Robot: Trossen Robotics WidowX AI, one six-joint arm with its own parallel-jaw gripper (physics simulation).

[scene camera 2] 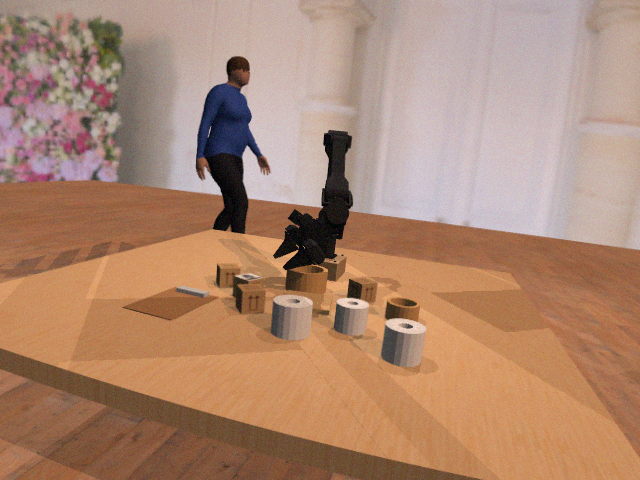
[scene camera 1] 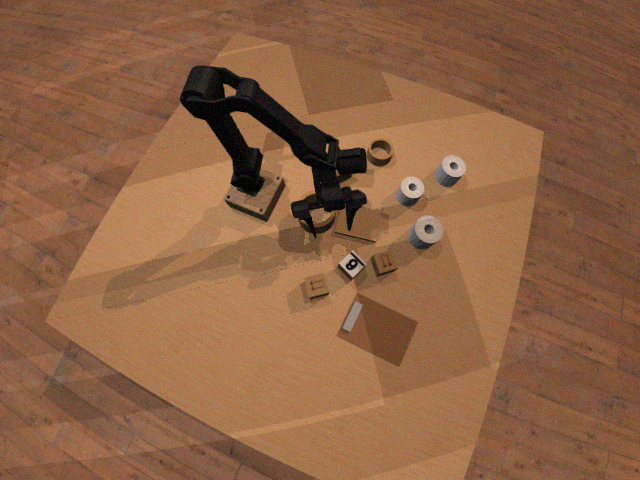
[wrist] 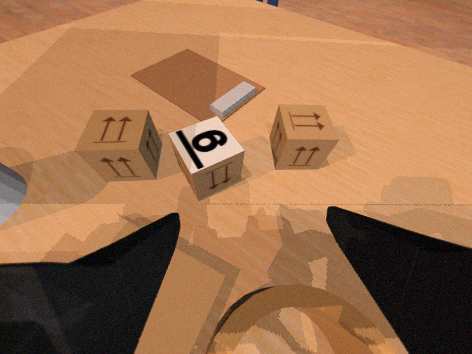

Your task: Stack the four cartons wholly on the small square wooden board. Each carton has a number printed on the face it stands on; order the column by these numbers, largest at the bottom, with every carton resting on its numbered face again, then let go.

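Places are measured from the arm's base along level axes (x ahead, y left, z up), in millimetres.
Pixels of known places: gripper, fingertip midpoint: (scene camera 2: 278,262) (scene camera 1: 332,234) (wrist: 253,216); arm's base, origin of the base link: (scene camera 2: 325,255) (scene camera 1: 250,184).
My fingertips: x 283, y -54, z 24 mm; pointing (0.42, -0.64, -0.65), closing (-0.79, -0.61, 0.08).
Observation:
For each thing: its top centre in the pictures, then the offset to it from my fingertips. "pt": a spot on its surface instead.
- small square wooden board, middle of its top: (wrist: 115,317) (scene camera 2: 307,299) (scene camera 1: 359,217) dx +46, dy +100, dz -69 mm
- plain carton, middle of its top: (wrist: 114,128) (scene camera 2: 251,287) (scene camera 1: 385,261) dx +159, dy -5, dz -27 mm
- fourth carton, middle of its top: (scene camera 2: 363,280) (scene camera 1: 340,165) dx -65, dy +217, dz -27 mm
- smaller ring, middle of its top: (scene camera 2: 403,302) (scene camera 1: 381,148) dx +26, dy +333, dz -40 mm
- brown sheet, middle of its top: (wrist: 197,75) (scene camera 2: 173,297) (scene camera 1: 378,329) dx +212, dy -175, dz -69 mm
- grey bar, surface spot: (wrist: 233,99) (scene camera 1: 352,312) pt dx +130, dy -163, dz -69 mm
My gripper (scene camera 1: 332,233) (scene camera 2: 280,262) (wrist: 253,216) is open and empty, above the table near a wooden ring and the small square wooden board (scene camera 1: 368,224) (wrist: 185,295). The board bears no carton. One carton (scene camera 1: 352,264) (scene camera 2: 248,281) (wrist: 210,150) has its white face up, showing an underlined 6. A plain carton (scene camera 1: 384,263) (scene camera 2: 250,298) (wrist: 117,145) stands left of it in the wrist view; another carton (scene camera 1: 316,286) (scene camera 2: 227,275) (wrist: 304,135) stands right. Their numbers are hidden. The fourth carton (scene camera 2: 361,290) stands apart, hidden by the arm in scene camera 1.
The near wooden ring (scene camera 2: 306,281) (wrist: 295,295) is beside the board. A smaller ring (scene camera 2: 400,312) and three paper rolls (scene camera 1: 412,196) (scene camera 1: 449,176) (scene camera 1: 423,240) stand beyond it. A brown sheet (scene camera 1: 387,330) (scene camera 2: 165,304) (wrist: 175,75) bearing a grey bar (scene camera 1: 352,316) (wrist: 233,99) lies past the cartons.

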